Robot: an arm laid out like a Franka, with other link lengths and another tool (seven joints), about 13 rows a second.
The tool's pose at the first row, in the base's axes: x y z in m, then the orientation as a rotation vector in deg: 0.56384, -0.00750, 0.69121, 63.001, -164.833, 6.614
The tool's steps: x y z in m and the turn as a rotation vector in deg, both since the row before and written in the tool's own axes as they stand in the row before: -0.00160, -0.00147, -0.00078, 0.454, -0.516, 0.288; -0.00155, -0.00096, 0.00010, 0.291, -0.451, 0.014; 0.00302, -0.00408, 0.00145, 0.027, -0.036, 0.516; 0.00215, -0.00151, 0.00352, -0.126, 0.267, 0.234; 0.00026, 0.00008, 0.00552, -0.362, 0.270, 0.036; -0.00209, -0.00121, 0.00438, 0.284, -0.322, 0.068; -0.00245, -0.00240, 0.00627, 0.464, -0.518, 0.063; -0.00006, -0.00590, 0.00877, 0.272, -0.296, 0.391
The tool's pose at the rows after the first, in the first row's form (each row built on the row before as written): 0.56603, -0.00746, 0.69193, 62.858, -165.571, 7.021; 0.56782, -0.00716, 0.69177, 63.056, -166.050, 7.215; 0.56826, -0.01233, 0.69078, 62.333, -166.390, 7.252; 0.56761, -0.01519, 0.68751, 61.876, -166.258, 7.210; 0.56730, -0.01580, 0.68203, 61.668, -165.949, 6.818; 0.56959, -0.01575, 0.67758, 61.734, -166.344, 7.074; 0.57294, -0.01653, 0.67131, 61.908, -166.954, 7.497; 0.57683, -0.02173, 0.66297, 61.494, -167.509, 7.759
